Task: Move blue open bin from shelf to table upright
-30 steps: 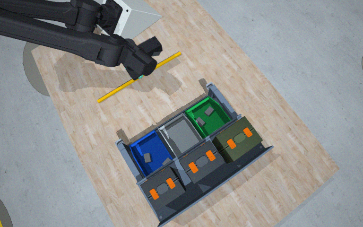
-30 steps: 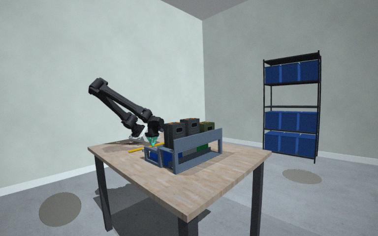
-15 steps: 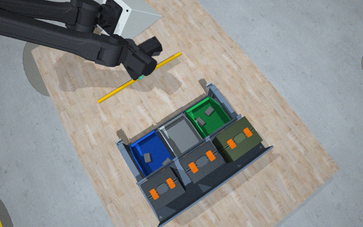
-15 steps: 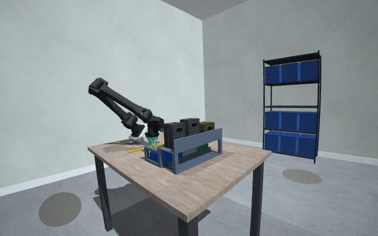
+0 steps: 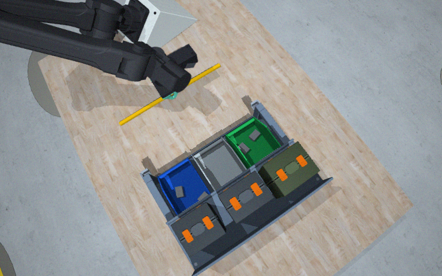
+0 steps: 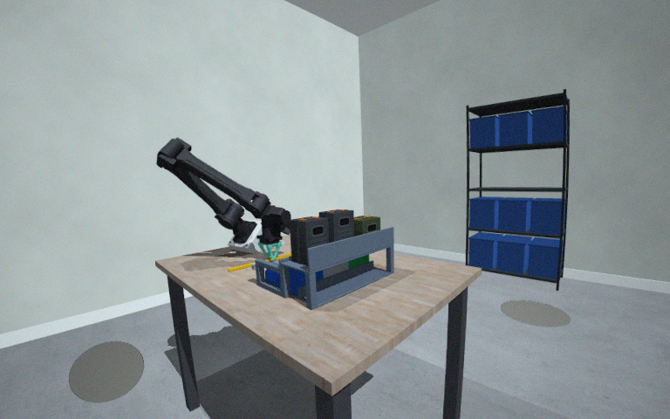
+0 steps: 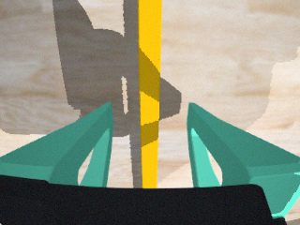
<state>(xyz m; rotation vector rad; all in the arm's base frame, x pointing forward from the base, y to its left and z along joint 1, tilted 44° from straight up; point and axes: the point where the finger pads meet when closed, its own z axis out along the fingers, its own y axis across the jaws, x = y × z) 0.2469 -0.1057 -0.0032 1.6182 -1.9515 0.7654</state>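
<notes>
Right now the yellow rod is 10 mm below my hand. The rest, counted from my hand: grey bin (300 mm ahead, 50 mm to the right, 30 mm above); then blue open bin (280 mm ahead, 160 mm to the right, 30 mm above); then green bin (320 mm ahead, 60 mm to the left, 30 mm above).
</notes>
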